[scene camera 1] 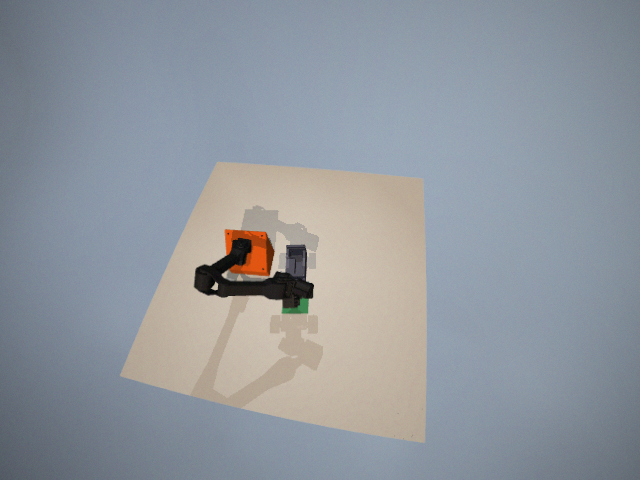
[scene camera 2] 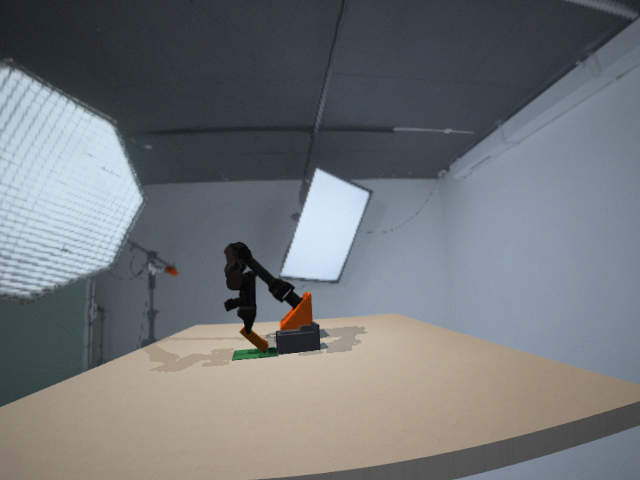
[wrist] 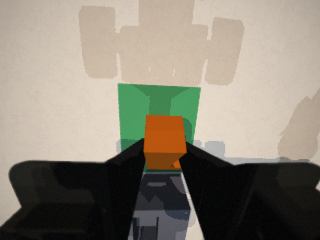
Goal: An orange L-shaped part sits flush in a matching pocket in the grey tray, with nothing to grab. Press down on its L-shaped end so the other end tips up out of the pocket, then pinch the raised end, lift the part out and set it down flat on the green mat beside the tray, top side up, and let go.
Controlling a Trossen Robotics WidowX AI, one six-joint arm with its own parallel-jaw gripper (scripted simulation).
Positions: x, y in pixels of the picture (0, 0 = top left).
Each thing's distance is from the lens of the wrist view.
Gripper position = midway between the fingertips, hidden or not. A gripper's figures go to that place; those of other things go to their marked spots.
gripper (wrist: 161, 143): 0.11 m
orange L-shaped part (wrist: 164, 143): 0.08 m
green mat (wrist: 135, 101): 0.17 m
The marked spots on the orange L-shaped part and the green mat are 0.10 m apart.
